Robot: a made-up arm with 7 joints. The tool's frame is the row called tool.
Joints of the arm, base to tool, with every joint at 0 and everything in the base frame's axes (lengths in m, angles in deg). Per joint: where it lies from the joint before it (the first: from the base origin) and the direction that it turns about. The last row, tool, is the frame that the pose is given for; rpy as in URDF.
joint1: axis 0 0 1 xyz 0.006 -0.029 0.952
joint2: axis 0 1 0 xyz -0.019 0.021 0.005
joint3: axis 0 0 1 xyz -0.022 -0.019 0.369
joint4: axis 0 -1 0 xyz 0.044 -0.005 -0.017
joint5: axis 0 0 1 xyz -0.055 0.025 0.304
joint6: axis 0 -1 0 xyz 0.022 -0.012 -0.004
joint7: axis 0 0 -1 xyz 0.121 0.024 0.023
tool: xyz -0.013 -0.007 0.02 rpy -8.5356 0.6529 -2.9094
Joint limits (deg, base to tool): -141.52..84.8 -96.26..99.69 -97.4..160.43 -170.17..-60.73 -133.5..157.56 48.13..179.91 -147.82..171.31
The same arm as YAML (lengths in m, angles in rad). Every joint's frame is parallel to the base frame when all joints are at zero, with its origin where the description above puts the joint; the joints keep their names.
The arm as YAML. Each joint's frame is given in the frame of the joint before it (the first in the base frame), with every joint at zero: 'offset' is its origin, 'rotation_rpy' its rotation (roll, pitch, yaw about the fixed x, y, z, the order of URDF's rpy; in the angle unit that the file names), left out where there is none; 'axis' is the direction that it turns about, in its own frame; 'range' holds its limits. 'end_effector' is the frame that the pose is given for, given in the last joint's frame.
length_unit: m
angle_unit: rad
chain:
  - id: joint1
    offset: [0.006, -0.029, 0.952]
    axis: [0.0, 0.0, 1.0]
    range: [-2.47, 1.48]
  - id: joint2
    offset: [-0.019, 0.021, 0.005]
    axis: [0.0, 1.0, 0.0]
    range: [-1.6801, 1.7399]
  - id: joint3
    offset: [-0.022, -0.019, 0.369]
    axis: [0.0, 0.0, 1.0]
    range: [-1.7, 2.8]
  - id: joint4
    offset: [0.044, -0.005, -0.017]
    axis: [0.0, -1.0, 0.0]
    range: [-2.97, -1.0599]
  - id: joint5
    offset: [-0.055, 0.025, 0.304]
    axis: [0.0, 0.0, 1.0]
    range: [-2.33, 2.7499]
  - id: joint6
    offset: [0.022, -0.012, -0.004]
    axis: [0.0, -1.0, 0.0]
    range: [0.84, 3.14]
  - id: joint7
    offset: [0.121, 0.024, 0.023]
    axis: [0.0, 0.0, -1.0]
    range: [-2.5799, 2.9899]
end_effector:
  offset: [-0.013, -0.007, 0.02]
  rotation_rpy: [-0.149, 0.0114, -0.0508]

